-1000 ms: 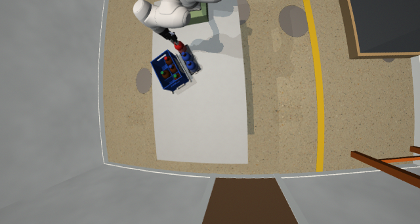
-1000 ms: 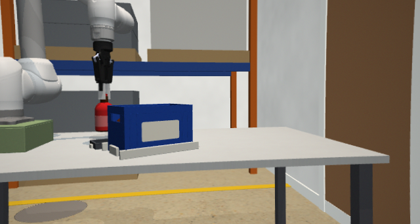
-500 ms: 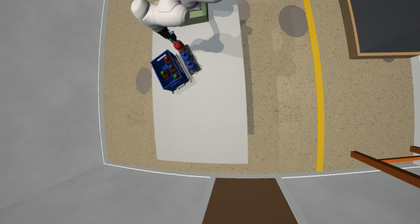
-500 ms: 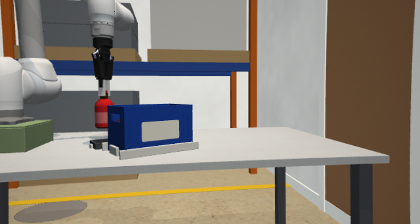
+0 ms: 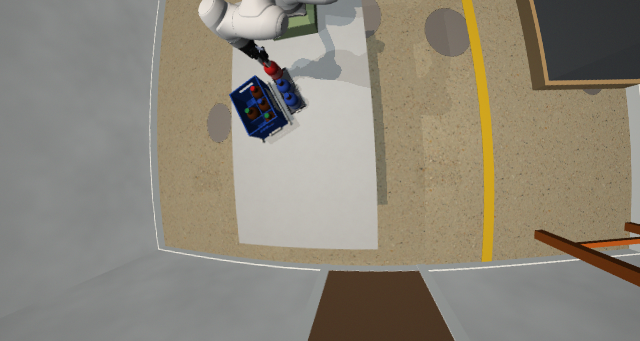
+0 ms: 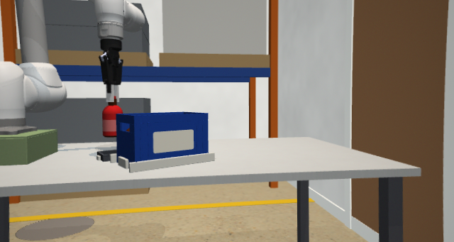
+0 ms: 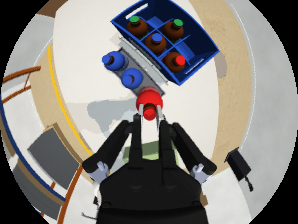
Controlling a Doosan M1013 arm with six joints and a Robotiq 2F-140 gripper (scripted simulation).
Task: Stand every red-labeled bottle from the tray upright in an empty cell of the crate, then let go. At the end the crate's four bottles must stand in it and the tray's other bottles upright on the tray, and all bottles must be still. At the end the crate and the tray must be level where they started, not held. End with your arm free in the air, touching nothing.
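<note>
Now: the red-labeled bottle 9 cm below my hand. From my hand the other things lie so: blue crate: 19 cm ahead, 17 cm below, 10 cm to the right.
</note>
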